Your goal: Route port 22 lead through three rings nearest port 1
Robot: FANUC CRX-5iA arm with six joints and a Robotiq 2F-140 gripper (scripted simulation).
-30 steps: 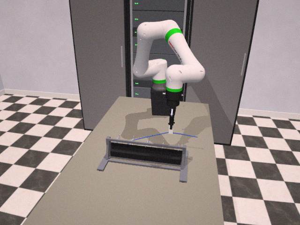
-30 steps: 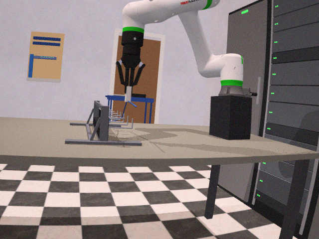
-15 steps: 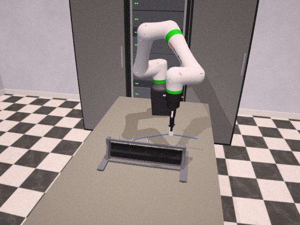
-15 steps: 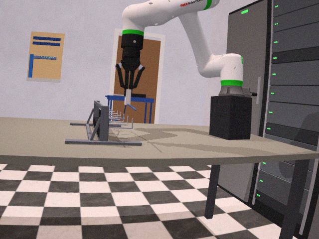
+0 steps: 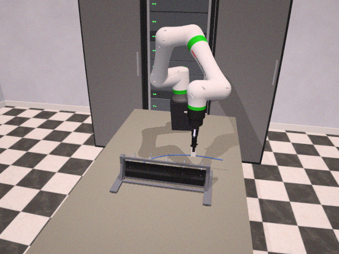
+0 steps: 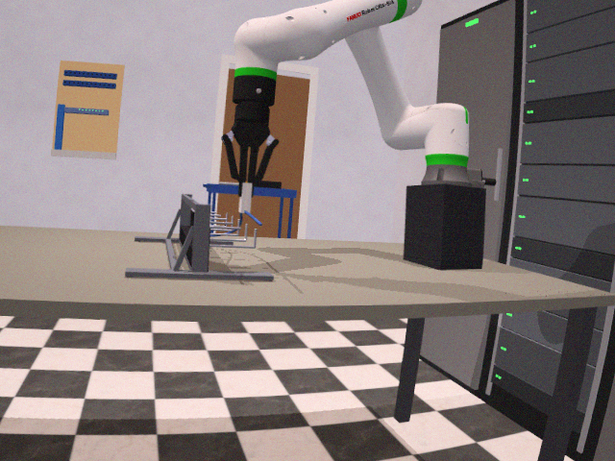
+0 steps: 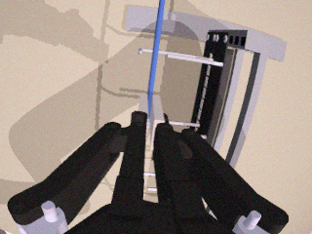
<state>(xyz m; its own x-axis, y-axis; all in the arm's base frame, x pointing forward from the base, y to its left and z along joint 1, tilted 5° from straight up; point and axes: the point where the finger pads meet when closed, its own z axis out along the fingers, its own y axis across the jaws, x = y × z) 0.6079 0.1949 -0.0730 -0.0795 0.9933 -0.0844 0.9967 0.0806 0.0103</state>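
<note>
My gripper is now 10 mm past the lead's free end, 160 mm to the right of it and 40 mm above it. From my hand the other things lie so: grey rack 110 mm ahead, 140 mm to the right, 90 mm below.
</note>
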